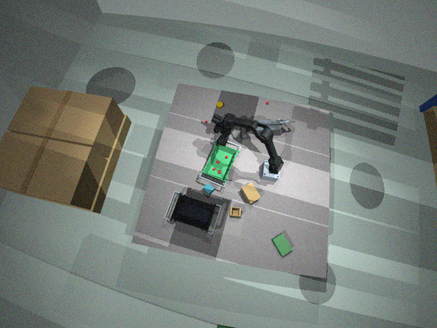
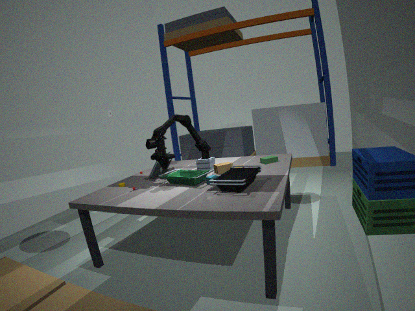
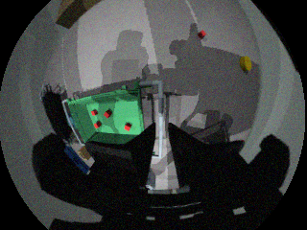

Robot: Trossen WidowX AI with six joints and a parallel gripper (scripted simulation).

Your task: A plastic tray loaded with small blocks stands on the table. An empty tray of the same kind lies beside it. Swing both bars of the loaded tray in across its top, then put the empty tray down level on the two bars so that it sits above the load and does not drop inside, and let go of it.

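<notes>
Right now my gripper tip is 36 cm to the right of the teal block, 7 cm above it and 6 cm short of it. Also, from my gripper tip: yellow piece 33 cm to the right, 8 cm below, 8 cm ahead; grey tray 27 cm behind, 19 cm to the right, 2 cm below; red block 17 cm ahead, 16 cm to the right, 9 cm below.
</notes>
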